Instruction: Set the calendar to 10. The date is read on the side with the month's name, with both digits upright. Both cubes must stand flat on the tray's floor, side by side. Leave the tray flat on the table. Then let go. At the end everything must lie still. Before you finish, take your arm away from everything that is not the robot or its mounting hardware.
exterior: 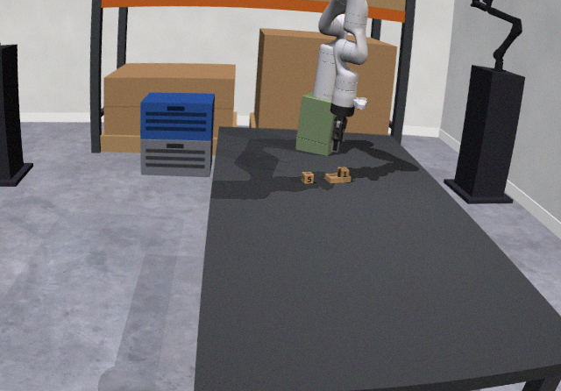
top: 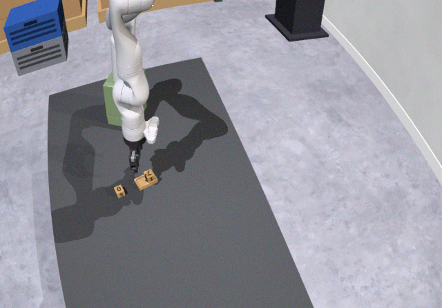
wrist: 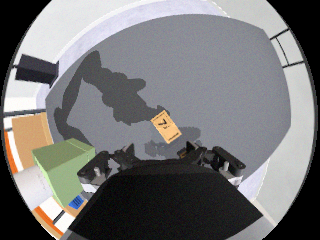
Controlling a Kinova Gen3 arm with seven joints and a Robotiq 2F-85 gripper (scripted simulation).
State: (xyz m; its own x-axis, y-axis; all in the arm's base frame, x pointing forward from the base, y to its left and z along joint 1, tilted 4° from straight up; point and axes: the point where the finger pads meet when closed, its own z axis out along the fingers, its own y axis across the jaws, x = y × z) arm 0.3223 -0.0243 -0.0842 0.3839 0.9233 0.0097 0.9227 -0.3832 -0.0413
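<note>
Now: the wooden calendar tray 10 cm below my hand, 2 cm ahead of it and 1 cm to the left of it.
</note>
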